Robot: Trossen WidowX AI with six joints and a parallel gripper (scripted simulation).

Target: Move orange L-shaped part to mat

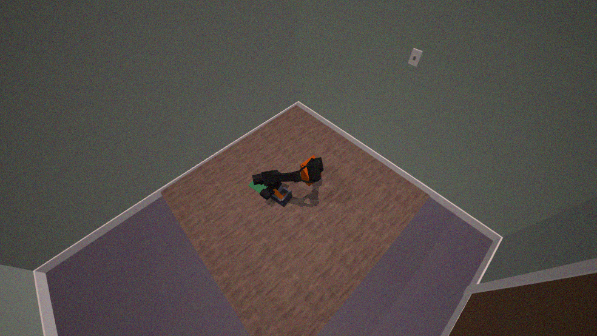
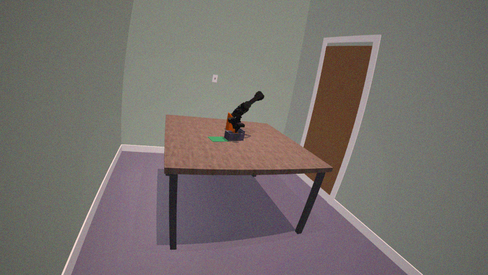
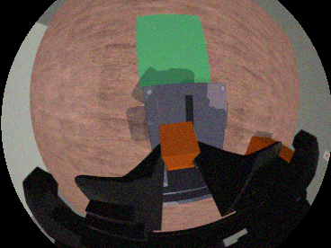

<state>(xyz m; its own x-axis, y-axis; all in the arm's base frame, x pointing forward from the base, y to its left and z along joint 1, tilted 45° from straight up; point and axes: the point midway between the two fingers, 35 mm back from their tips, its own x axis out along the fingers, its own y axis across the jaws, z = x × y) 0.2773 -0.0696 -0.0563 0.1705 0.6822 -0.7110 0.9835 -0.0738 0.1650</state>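
Now: gripper tip 140 mm to the left of the green mat, 80 mm above it and 10 mm past it. Also, from my gripper tip: orange L-shaped part: 30 mm to the left, 30 mm below, 20 mm behind.
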